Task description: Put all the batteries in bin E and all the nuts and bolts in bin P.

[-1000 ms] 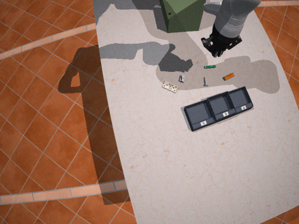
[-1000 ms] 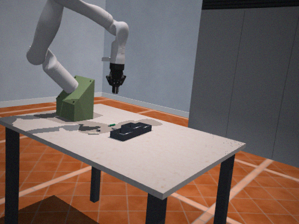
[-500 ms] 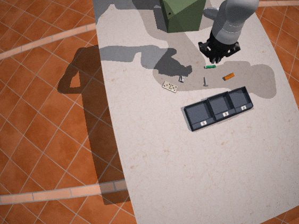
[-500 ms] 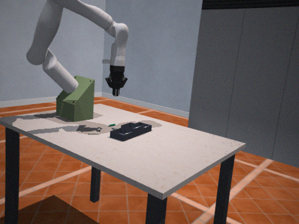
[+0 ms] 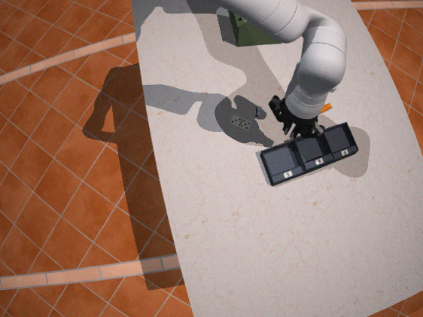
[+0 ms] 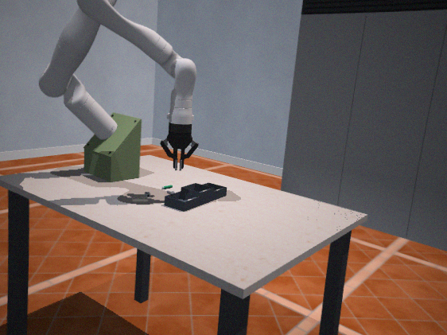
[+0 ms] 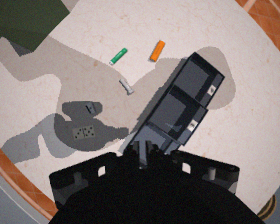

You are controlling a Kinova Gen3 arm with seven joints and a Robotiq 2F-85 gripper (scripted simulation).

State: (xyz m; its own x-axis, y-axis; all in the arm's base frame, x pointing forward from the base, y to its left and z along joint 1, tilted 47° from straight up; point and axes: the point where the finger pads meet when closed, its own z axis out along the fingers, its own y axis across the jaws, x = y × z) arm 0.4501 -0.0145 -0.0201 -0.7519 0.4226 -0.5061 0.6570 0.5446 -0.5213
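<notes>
My hand is 11 cm above the bin tray, 8 cm to the right of it and 2 cm short of it. Round my hand: metal nut: 12 cm below, 10 cm behind, 4 cm to the right; bolt: 13 cm below, 8 cm behind, 4 cm to the left; cream domino: 13 cm below, 9 cm to the right, 8 cm behind.
</notes>
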